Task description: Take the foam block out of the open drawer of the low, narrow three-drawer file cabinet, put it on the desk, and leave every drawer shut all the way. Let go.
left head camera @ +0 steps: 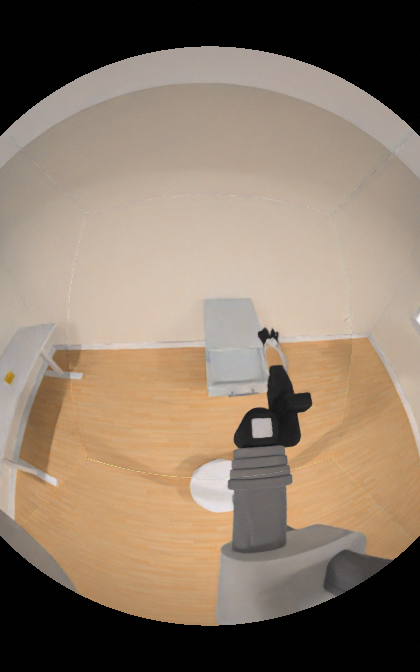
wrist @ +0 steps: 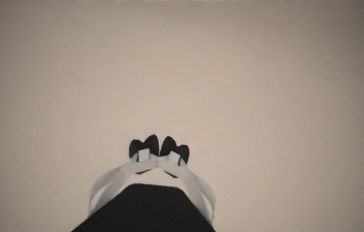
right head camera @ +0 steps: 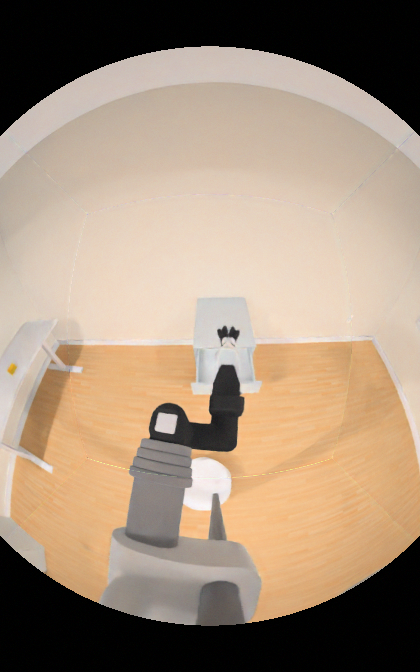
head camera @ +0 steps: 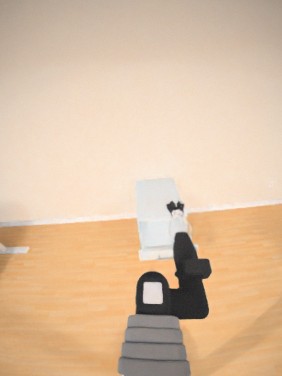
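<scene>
The yellow foam block [left head camera: 9, 377] [right head camera: 11, 369] lies on the white desk [left head camera: 31, 345] [right head camera: 31, 336] at the far left of both side head views. The low grey-white file cabinet [head camera: 154, 195] [left head camera: 227, 317] [right head camera: 212, 315] stands against the wall. Its top drawer [head camera: 148, 255] [left head camera: 218, 389] [right head camera: 202, 387] is pulled out, and no block shows in the visible part of it. My gripper [head camera: 175, 206] [left head camera: 268, 334] [right head camera: 228, 332] [wrist: 160, 148] is shut and empty, its fingertips together. In the head views it overlaps the cabinet's right part; its height over the cabinet is hard to tell. The lower drawers are hidden.
The wall [head camera: 140, 110] [wrist: 180, 65] rises behind the cabinet and fills the background of the wrist view. The desk's legs [left head camera: 35, 470] [right head camera: 30, 456] reach onto the wooden floor at left. My round white base part [left head camera: 212, 487] [right head camera: 207, 482] shows below the arm.
</scene>
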